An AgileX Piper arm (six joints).
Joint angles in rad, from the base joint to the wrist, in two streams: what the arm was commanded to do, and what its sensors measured. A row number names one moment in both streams.
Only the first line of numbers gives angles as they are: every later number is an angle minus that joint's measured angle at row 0.
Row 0, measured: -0.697, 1.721, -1.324, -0.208, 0.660, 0.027
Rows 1 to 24, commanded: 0.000, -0.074, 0.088, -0.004, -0.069, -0.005; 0.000, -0.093, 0.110, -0.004, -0.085, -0.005; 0.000, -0.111, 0.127, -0.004, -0.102, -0.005; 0.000, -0.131, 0.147, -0.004, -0.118, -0.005; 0.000, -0.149, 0.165, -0.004, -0.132, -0.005; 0.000, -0.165, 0.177, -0.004, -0.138, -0.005; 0.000, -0.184, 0.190, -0.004, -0.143, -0.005; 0.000, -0.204, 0.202, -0.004, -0.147, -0.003; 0.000, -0.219, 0.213, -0.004, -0.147, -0.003; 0.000, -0.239, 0.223, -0.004, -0.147, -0.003; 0.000, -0.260, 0.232, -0.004, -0.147, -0.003; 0.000, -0.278, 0.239, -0.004, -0.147, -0.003; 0.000, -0.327, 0.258, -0.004, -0.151, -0.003; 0.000, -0.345, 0.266, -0.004, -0.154, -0.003; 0.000, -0.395, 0.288, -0.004, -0.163, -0.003; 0.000, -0.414, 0.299, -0.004, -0.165, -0.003; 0.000, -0.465, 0.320, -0.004, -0.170, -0.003; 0.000, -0.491, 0.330, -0.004, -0.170, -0.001; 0.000, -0.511, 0.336, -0.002, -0.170, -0.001; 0.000, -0.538, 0.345, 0.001, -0.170, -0.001; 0.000, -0.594, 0.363, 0.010, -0.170, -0.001; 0.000, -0.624, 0.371, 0.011, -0.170, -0.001; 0.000, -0.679, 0.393, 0.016, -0.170, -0.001; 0.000, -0.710, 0.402, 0.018, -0.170, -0.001
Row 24, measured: 0.000, -0.603, 0.368, 0.002, -0.158, 0.000
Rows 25 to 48, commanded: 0.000, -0.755, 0.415, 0.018, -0.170, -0.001; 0.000, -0.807, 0.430, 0.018, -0.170, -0.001; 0.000, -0.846, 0.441, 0.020, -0.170, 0.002; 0.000, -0.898, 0.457, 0.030, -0.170, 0.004; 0.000, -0.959, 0.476, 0.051, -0.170, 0.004; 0.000, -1.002, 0.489, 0.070, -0.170, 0.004; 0.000, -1.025, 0.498, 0.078, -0.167, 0.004; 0.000, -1.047, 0.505, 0.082, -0.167, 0.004; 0.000, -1.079, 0.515, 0.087, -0.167, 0.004; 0.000, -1.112, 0.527, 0.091, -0.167, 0.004; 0.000, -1.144, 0.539, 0.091, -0.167, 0.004; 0.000, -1.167, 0.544, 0.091, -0.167, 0.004; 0.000, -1.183, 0.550, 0.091, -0.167, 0.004; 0.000, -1.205, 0.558, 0.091, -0.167, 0.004; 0.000, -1.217, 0.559, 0.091, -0.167, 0.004; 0.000, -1.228, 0.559, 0.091, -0.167, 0.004; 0.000, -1.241, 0.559, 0.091, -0.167, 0.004; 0.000, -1.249, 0.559, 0.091, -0.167, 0.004; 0.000, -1.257, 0.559, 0.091, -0.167, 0.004; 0.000, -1.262, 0.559, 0.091, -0.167, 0.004; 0.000, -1.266, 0.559, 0.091, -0.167, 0.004; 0.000, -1.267, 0.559, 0.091, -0.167, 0.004; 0.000, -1.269, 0.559, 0.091, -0.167, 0.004; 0.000, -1.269, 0.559, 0.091, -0.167, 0.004
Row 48, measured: 0.000, -1.258, 0.552, 0.088, -0.160, 0.001
